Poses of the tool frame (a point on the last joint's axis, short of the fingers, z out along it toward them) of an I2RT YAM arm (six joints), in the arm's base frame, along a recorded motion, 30 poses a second.
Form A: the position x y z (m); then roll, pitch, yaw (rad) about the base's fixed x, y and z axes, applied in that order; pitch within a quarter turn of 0, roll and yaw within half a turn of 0.
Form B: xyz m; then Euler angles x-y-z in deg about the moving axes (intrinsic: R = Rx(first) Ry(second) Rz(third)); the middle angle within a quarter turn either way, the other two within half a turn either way. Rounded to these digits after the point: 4 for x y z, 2 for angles.
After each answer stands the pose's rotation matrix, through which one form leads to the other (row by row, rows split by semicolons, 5 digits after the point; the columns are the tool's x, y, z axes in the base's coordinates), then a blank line. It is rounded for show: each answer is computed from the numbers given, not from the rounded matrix.
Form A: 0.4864, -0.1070, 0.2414, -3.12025, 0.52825, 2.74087
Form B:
0.4864, -0.1070, 0.2414, 165.94, 27.11, -153.30
-0.79527 0.39990 0.45566; 0.33691 0.91637 -0.21622; -0.50402 -0.01843 -0.86349

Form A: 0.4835, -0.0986, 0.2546, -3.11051, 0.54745, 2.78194
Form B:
0.4835, -0.0986, 0.2546, 166.04, 28.43, -155.34
-0.79922 0.36692 0.47604; 0.30051 0.92987 -0.21219; -0.52051 -0.02654 -0.85344

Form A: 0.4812, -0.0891, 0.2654, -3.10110, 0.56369, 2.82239
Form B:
0.4812, -0.0891, 0.2654, 166.29, 29.62, -157.40
-0.80259 0.33409 0.49420; 0.26526 0.94192 -0.20597; -0.53431 -0.03422 -0.84460

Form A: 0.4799, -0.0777, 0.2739, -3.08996, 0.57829, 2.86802
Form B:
0.4799, -0.0777, 0.2739, 166.73, 30.77, -159.78
-0.80626 0.29697 0.51162; 0.22624 0.95391 -0.19717; -0.54659 -0.04322 -0.83628

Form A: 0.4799, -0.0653, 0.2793, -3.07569, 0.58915, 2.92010
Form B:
0.4799, -0.0653, 0.2793, 167.36, 31.76, -162.55
-0.81110 0.25491 0.52644; 0.18265 0.96541 -0.18605; -0.55565 -0.05475 -0.82961

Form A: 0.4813, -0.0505, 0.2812, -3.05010, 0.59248, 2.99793
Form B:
0.4813, -0.0505, 0.2812, 168.37, 32.50, -166.77
-0.82101 0.19306 0.53728; 0.11877 0.97825 -0.17004; -0.55842 -0.07579 -0.82609

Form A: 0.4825, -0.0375, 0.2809, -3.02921, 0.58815, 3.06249
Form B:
0.4825, -0.0375, 0.2809, 169.36, 32.73, -170.38
-0.82937 0.14055 0.54074; 0.06574 0.98567 -0.15536; -0.55482 -0.09330 -0.82672

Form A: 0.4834, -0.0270, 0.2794, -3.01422, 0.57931, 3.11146
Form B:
0.4834, -0.0270, 0.2794, 170.20, 32.61, -173.22
-0.83646 0.09939 0.53894; 0.02521 0.98935 -0.14333; -0.54745 -0.10630 -0.83006

